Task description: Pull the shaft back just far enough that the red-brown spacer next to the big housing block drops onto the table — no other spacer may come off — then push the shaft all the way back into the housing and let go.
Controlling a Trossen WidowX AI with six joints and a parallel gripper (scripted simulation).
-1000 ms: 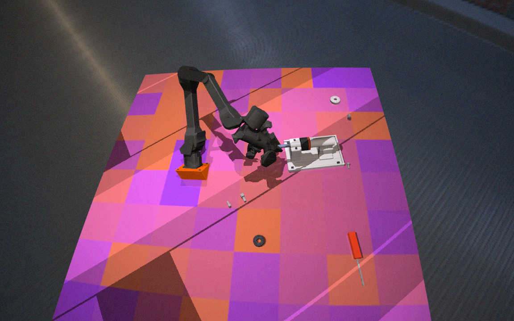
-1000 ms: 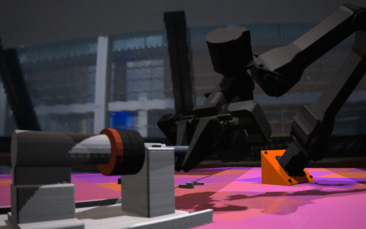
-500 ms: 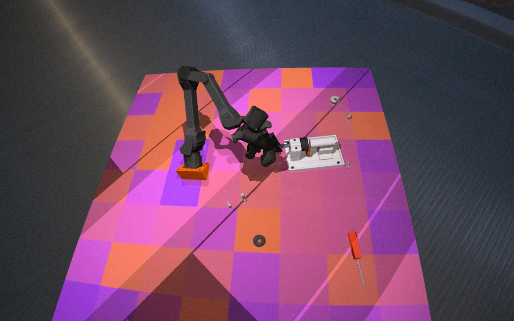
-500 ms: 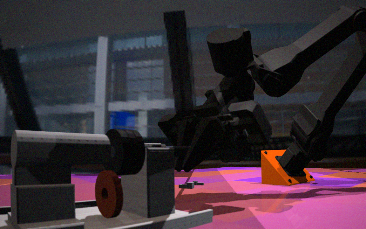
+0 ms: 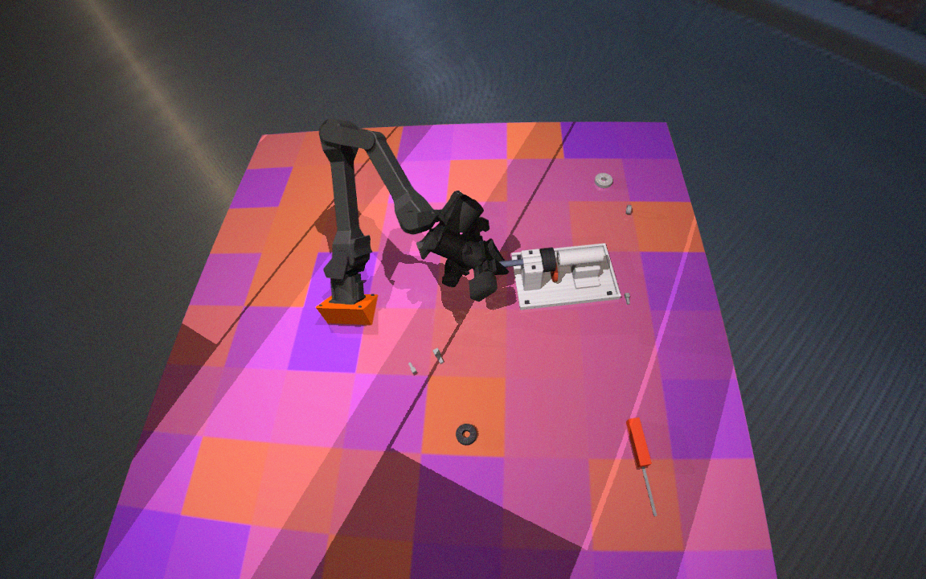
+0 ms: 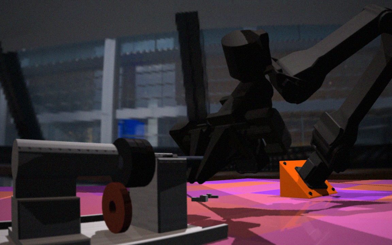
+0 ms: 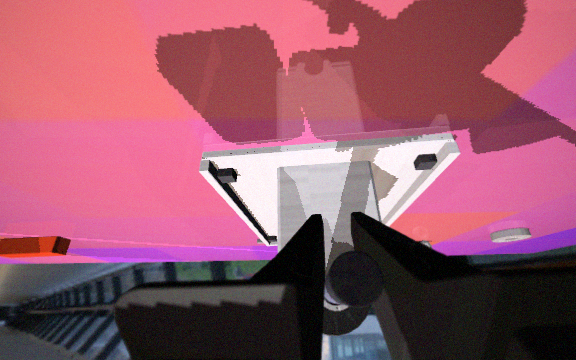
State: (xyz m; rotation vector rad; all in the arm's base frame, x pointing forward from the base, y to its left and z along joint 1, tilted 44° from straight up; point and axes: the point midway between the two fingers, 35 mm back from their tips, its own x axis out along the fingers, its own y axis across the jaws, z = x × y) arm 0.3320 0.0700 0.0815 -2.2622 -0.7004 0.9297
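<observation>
Now: the blue-grey shaft 3 cm ahead of my gripper tip, 1 cm to the left of it and 2 cm above it. Also, from my gripper tip: red-brown spacer (10 cm ahead, 3 cm to the left, 2 cm below); black spacer (10 cm ahead, 2 cm to the left, 2 cm above); grey washer (22 cm ahead, 35 cm to the left, 5 cm below).
</observation>
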